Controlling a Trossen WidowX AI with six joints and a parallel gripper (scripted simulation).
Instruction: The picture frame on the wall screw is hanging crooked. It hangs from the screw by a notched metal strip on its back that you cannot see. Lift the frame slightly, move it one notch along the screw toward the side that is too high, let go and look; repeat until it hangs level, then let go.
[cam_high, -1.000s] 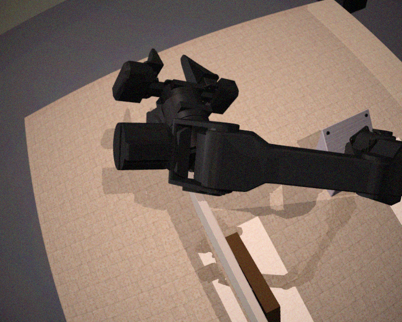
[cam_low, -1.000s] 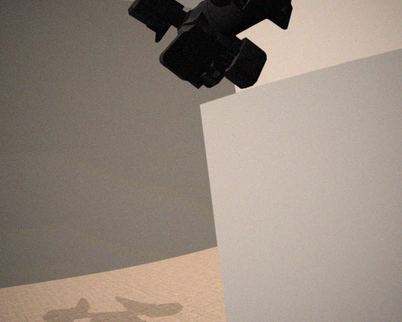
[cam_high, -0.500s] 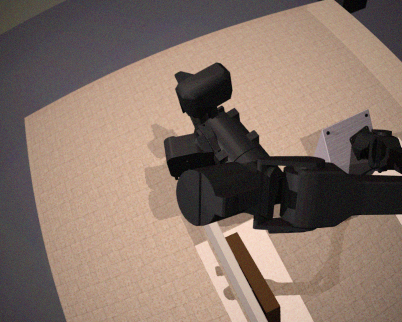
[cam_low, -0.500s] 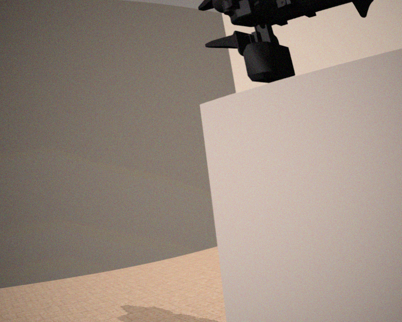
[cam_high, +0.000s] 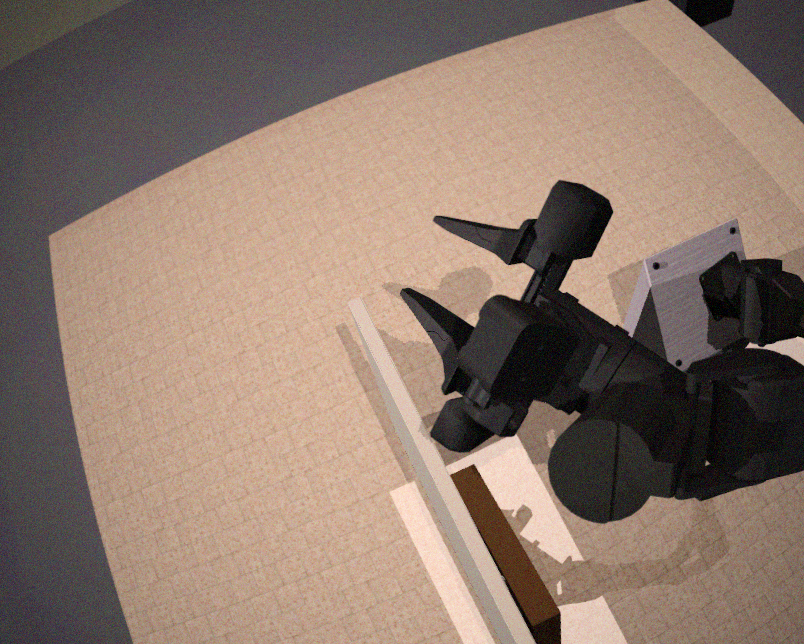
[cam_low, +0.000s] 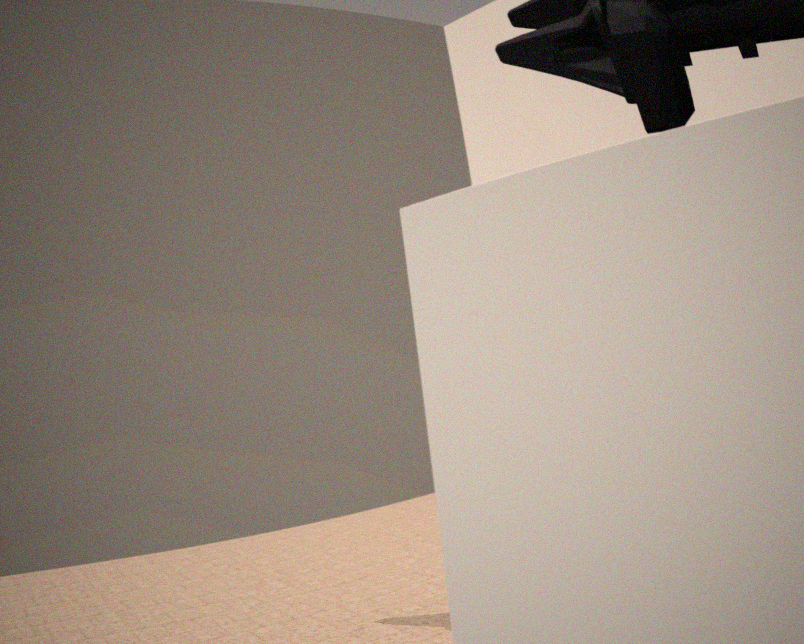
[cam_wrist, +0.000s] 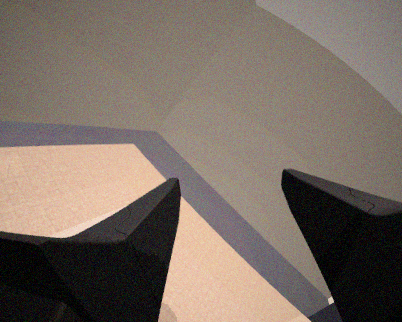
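The brown wooden picture frame lies 240 mm below my gripper tip, 190 mm to the left of it and 50 mm ahead of it. From my gripper tip the other things lie so: wall panel: 250 mm below, 180 mm to the left, 60 mm ahead.
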